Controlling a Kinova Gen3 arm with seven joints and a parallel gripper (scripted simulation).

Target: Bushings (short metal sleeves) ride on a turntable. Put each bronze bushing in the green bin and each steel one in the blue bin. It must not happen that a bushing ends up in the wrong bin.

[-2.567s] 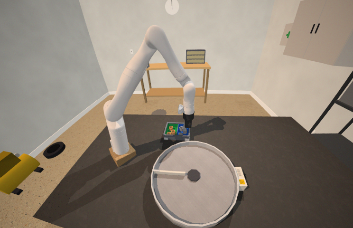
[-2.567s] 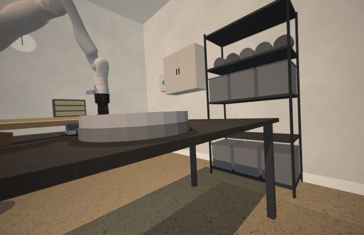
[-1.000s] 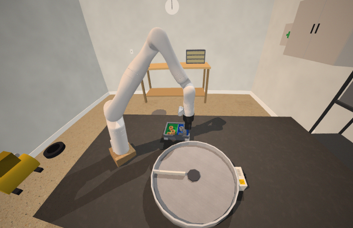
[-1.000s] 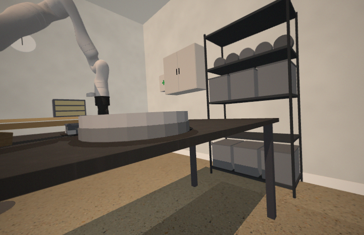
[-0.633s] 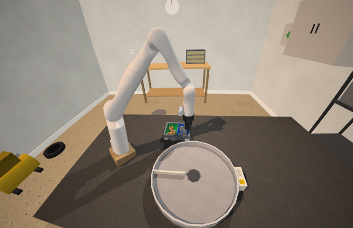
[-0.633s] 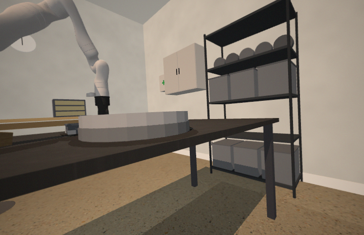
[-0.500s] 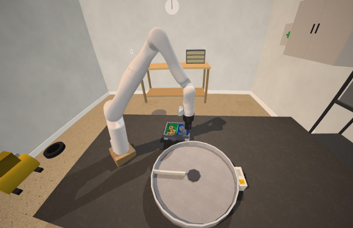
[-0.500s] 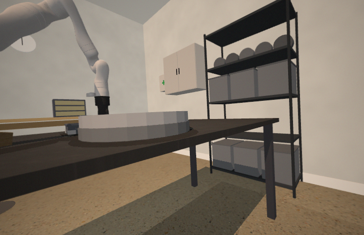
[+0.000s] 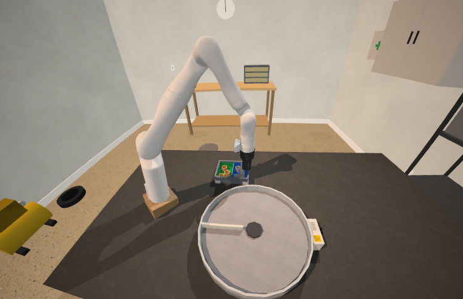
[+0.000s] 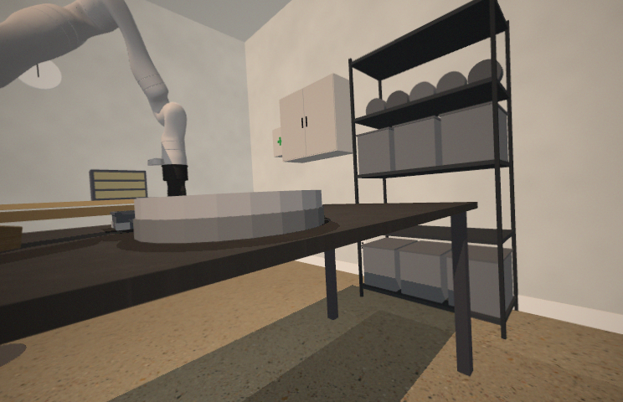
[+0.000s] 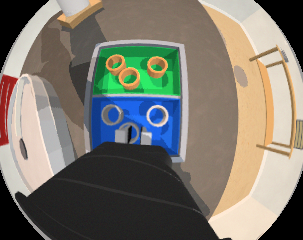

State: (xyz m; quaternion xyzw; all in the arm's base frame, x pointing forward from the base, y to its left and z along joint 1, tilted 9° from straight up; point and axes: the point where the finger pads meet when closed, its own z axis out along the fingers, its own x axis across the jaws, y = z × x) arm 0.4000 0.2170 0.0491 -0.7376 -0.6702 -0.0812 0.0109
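My gripper is now 60 mm past the green bin. From my hand the other things lie so: turntable: 360 mm to the right, 60 mm ahead, 20 mm above.
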